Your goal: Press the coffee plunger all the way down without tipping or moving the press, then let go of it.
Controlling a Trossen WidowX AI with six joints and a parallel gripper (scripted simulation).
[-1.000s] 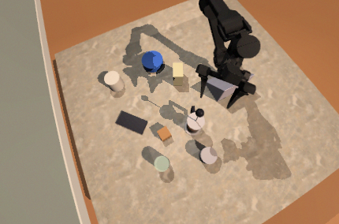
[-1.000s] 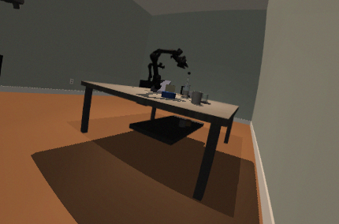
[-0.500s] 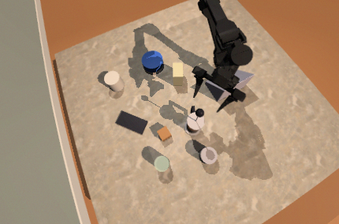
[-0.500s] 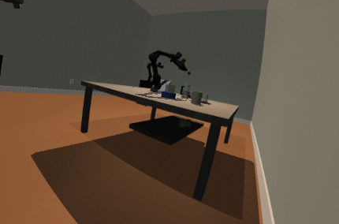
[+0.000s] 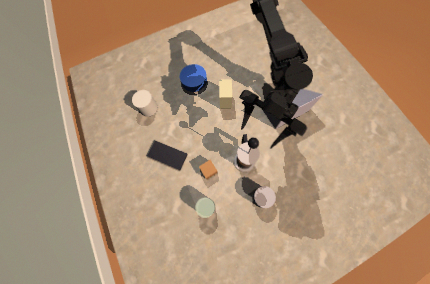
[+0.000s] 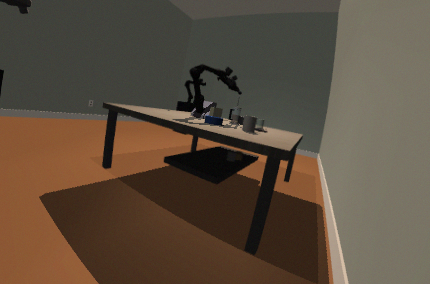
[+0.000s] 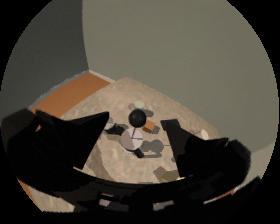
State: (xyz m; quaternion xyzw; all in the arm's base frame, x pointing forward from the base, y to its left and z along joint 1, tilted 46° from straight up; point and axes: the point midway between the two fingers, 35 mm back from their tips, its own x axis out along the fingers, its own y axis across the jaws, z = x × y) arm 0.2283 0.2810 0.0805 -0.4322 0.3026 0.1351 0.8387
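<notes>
My gripper tip is now 10 mm to the left of the coffee press and 150 mm above it. Also, from my gripper tip: yellow-green box 40 mm behind, 270 mm to the right, 230 mm below; pale green cylinder 210 mm ahead, 100 mm to the left, 250 mm below; dark flat slab 280 mm ahead, 150 mm to the right, 280 mm below.
</notes>
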